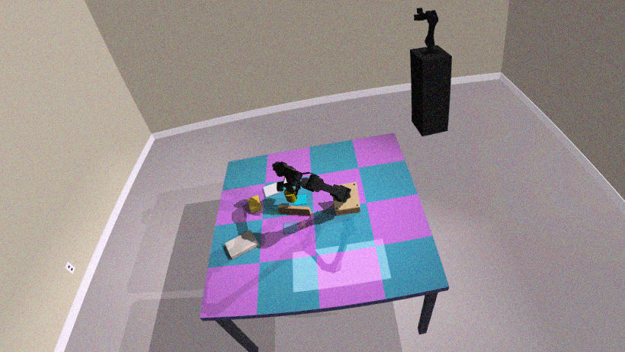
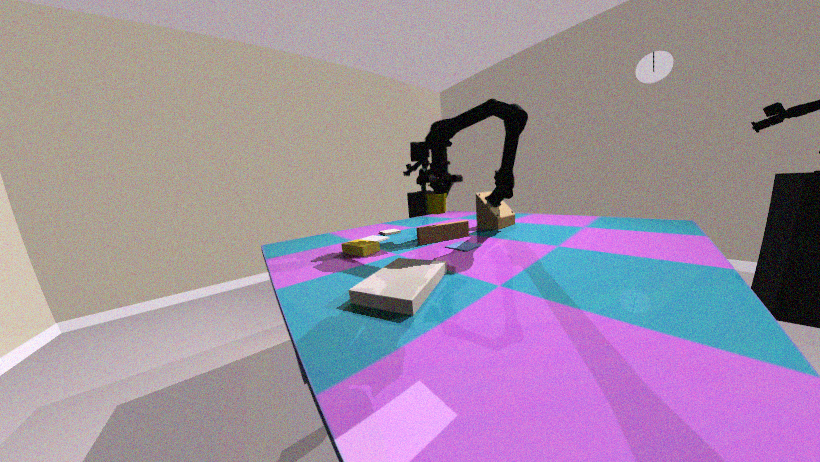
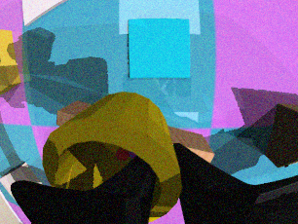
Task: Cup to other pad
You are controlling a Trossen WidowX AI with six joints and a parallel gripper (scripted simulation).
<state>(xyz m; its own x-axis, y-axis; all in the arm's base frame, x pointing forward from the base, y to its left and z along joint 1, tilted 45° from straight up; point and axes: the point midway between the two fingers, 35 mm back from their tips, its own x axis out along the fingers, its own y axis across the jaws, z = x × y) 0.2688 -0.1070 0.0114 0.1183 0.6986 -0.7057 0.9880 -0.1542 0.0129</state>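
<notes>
The cyan pad is 1 cm behind my gripper tip, 8 cm to the right of it and 14 cm below it. Round my gripper tip: yellow block (29 cm ahead, 12 cm to the right, 11 cm below); then yellow cup (2 cm ahead); then wooden arch block (3 cm ahead, 3 cm to the left, 11 cm below).
</notes>
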